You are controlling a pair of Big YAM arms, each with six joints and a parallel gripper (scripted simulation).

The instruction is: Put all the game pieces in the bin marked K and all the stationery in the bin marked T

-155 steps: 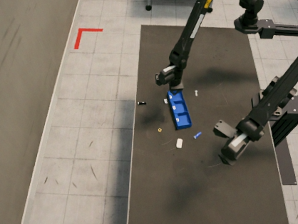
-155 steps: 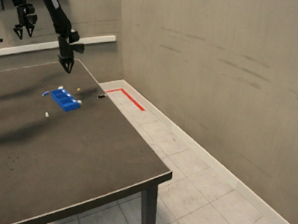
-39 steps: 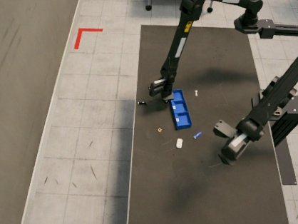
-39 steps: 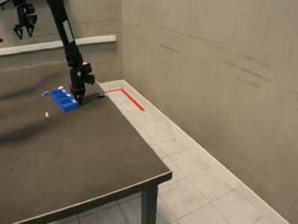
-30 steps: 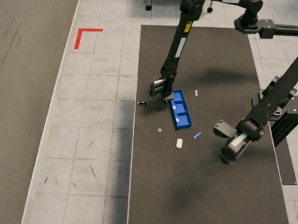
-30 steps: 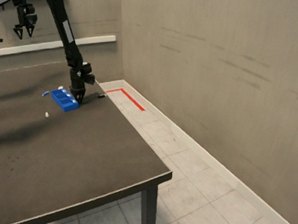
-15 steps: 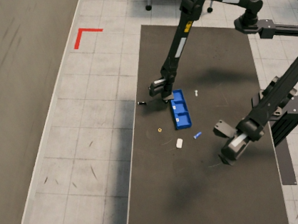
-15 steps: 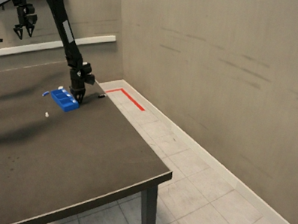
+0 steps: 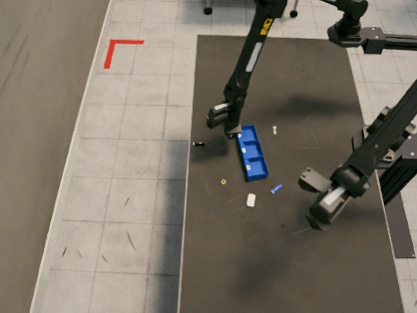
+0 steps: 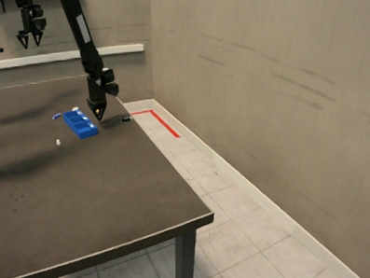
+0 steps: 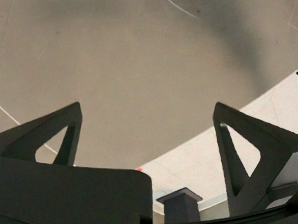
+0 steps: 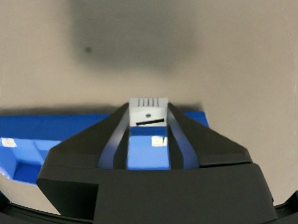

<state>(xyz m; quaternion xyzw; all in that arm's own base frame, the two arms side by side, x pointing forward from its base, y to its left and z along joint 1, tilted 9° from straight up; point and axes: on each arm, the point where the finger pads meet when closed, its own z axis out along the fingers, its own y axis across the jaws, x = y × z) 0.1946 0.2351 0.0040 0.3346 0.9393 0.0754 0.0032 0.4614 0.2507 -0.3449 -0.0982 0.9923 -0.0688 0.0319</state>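
My right hand is 9 cm past the blue bin, 6 cm to the right of it and 4 cm above it. Also, from my right hand: white block (8 cm behind, 28 cm to the left, 5 cm below); yellow ring (3 cm ahead, 20 cm to the left, 5 cm below); black item (13 cm ahead, 2 cm to the left, 5 cm below).
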